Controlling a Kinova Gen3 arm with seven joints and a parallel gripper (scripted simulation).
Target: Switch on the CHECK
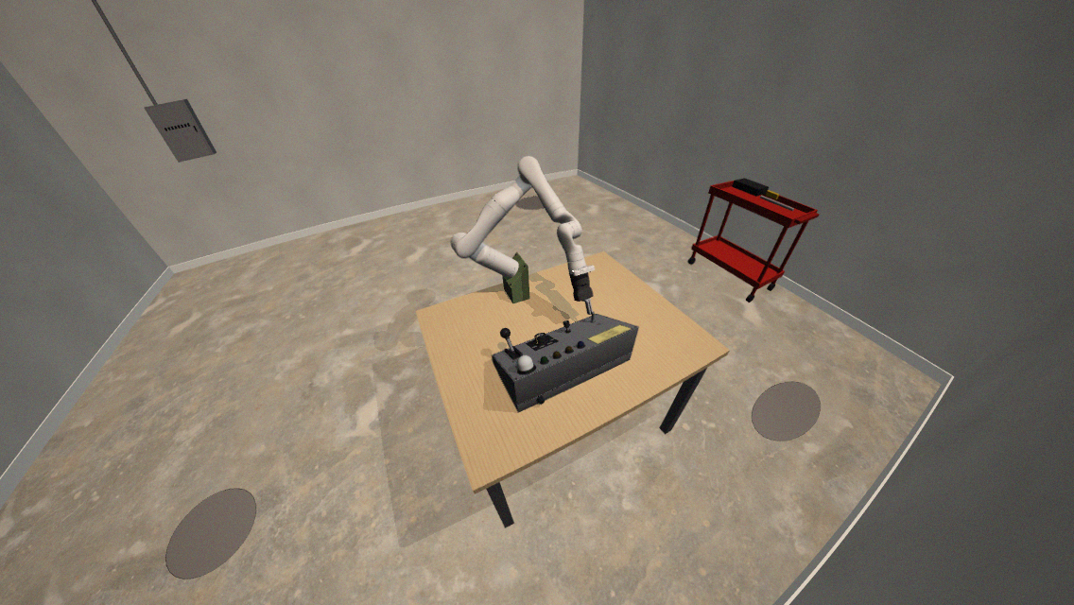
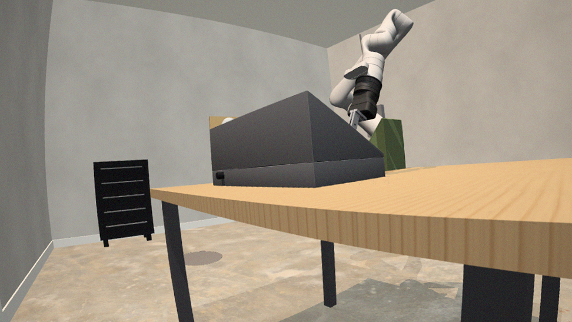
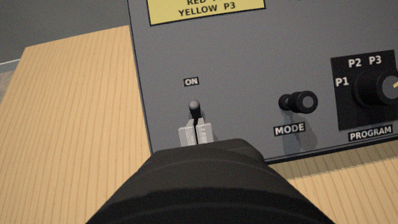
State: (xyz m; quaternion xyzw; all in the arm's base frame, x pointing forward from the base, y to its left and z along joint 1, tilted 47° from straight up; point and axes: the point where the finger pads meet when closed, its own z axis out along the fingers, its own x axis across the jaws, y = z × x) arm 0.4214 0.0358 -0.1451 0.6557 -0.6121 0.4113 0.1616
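The check toggle lies 3 cm ahead of my hand and 2 cm below it. From my hand the other things lie so: mode knob 1 cm ahead, 12 cm to the right, 2 cm below; then cycle lever 3 cm behind, 36 cm to the right, 1 cm below; then program dial 1 cm ahead, 25 cm to the right, 2 cm below.
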